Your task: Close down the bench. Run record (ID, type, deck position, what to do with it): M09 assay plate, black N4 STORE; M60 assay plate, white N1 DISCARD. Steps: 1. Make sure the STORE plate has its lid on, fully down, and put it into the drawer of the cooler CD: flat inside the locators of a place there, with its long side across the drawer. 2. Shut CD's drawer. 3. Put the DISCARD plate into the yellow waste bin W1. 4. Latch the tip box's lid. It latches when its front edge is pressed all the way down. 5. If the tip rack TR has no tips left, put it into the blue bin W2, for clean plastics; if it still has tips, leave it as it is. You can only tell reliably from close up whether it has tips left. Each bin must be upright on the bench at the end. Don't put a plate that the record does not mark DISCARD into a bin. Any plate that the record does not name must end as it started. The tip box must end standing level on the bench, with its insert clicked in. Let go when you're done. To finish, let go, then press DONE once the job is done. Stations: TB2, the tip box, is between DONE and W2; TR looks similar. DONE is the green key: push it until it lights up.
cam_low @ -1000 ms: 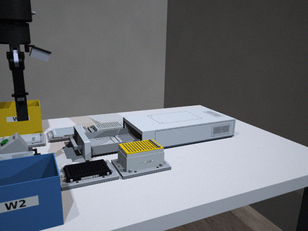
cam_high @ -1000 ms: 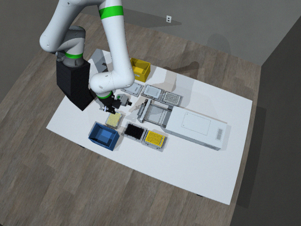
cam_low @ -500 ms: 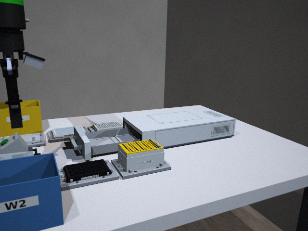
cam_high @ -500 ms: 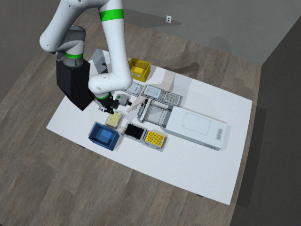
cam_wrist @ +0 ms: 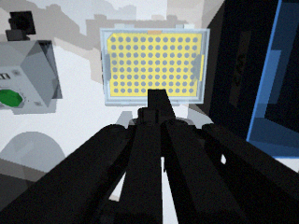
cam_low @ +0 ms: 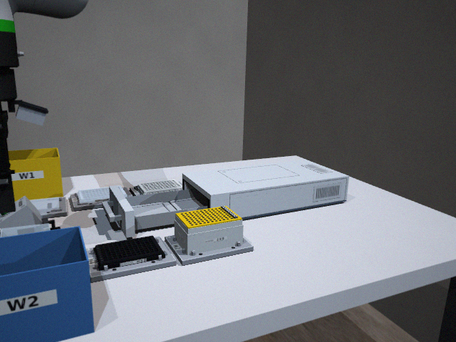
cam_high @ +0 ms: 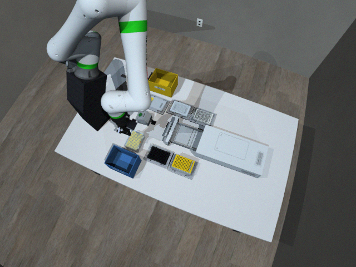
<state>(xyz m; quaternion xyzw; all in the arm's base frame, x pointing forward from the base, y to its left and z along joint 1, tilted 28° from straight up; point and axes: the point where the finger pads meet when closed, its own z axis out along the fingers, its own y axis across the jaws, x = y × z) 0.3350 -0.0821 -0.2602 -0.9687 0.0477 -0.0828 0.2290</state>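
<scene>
The yellow insert lies 110 mm below my hand and 20 mm ahead of it. Round my hand: green done key (180 mm to the left, 90 mm below); then blue bin W2 (160 mm to the right, 120 mm below, 10 mm ahead); then black plate (200 mm ahead, 140 mm below, 40 mm to the right).
</scene>
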